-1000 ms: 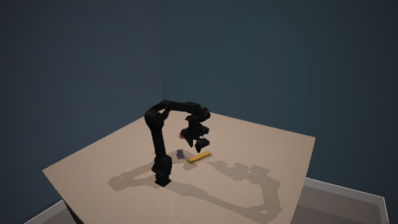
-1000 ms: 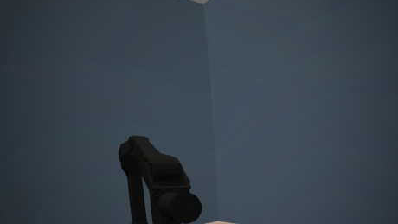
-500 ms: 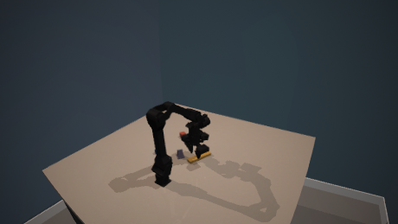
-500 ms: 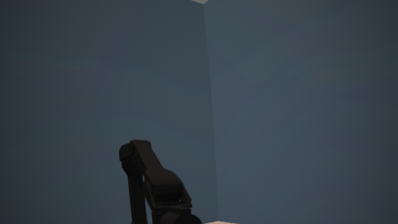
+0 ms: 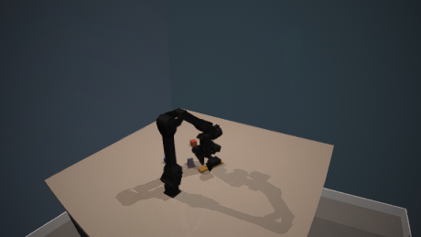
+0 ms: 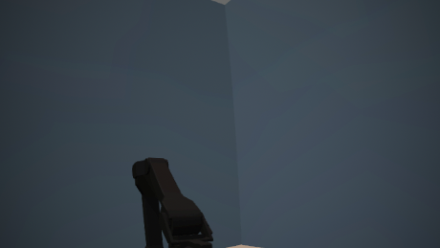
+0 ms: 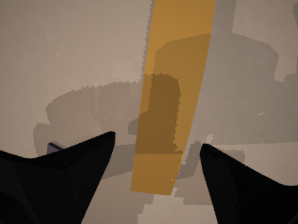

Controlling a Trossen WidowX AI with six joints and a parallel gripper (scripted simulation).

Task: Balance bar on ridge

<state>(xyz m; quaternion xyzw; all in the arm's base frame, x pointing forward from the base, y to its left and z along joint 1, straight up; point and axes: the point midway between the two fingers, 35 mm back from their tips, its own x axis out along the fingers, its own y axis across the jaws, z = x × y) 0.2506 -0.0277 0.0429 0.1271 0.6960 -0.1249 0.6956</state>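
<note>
The orange bar lies 3 cm ahead of my gripper tip and 1 cm to the right of it. From my gripper tip the other things lie so: small red cube 17 cm ahead, 21 cm to the left, 1 cm above; small blue cube 7 cm behind, 22 cm to the left, 1 cm above.
</note>
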